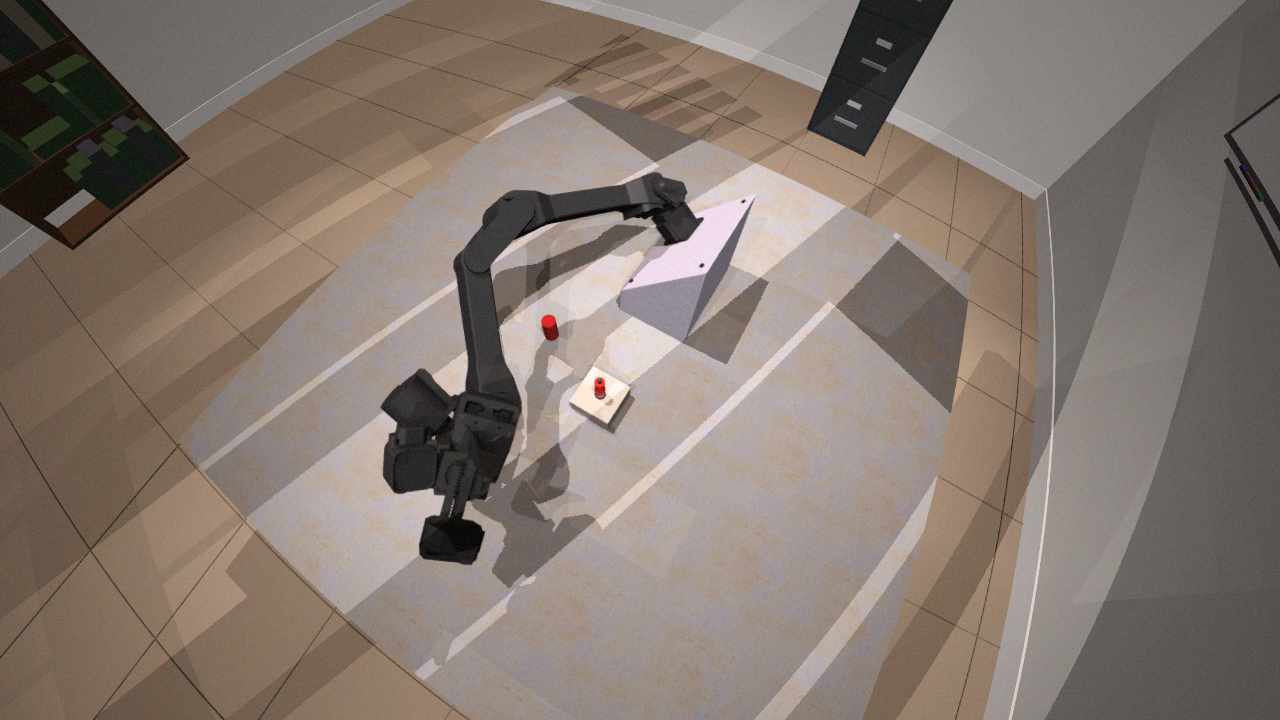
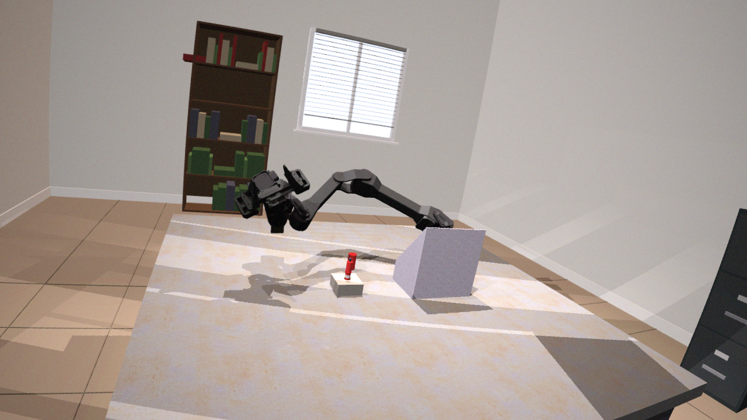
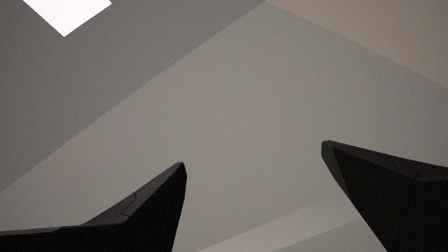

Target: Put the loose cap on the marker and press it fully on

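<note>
My gripper tip is now 300 mm past the red cap, 300 mm above it and 200 mm to the left of it. Round my gripper tip: pale holder block 310 mm below, 250 mm behind, 50 mm to the right.
</note>
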